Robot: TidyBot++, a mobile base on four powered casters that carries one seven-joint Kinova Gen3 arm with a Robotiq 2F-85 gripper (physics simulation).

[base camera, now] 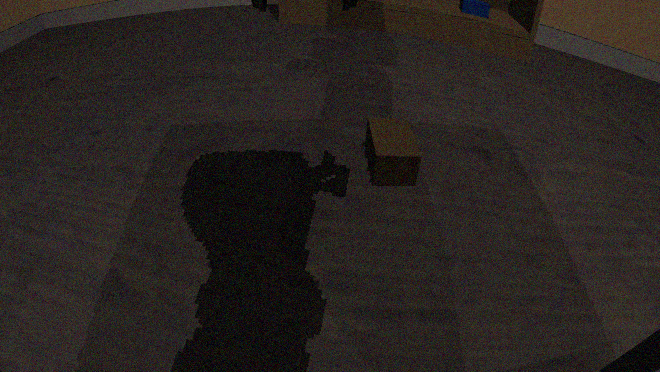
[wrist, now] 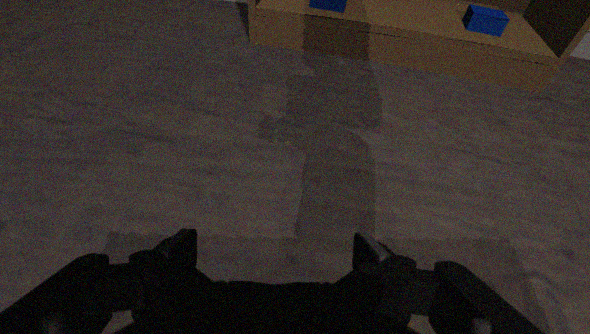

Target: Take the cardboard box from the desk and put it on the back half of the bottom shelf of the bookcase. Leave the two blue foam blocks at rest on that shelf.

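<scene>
The cardboard box stands upright on the floor, right of centre in the base camera view; it does not show in the wrist view. The bookcase is ahead, its bottom shelf partly in view. One blue foam block rests near the right end of that shelf. The other blue foam block is cut by the top edge of the wrist view. My gripper is open and empty, beyond the box and short of the bookcase. The desk does not show.
A large dark shadow lies on the floor left of the box. A wider, fainter dark patch surrounds it. Pale skirting and tan wall run beside the bookcase. A black edge cuts the lower right corner of the base camera view.
</scene>
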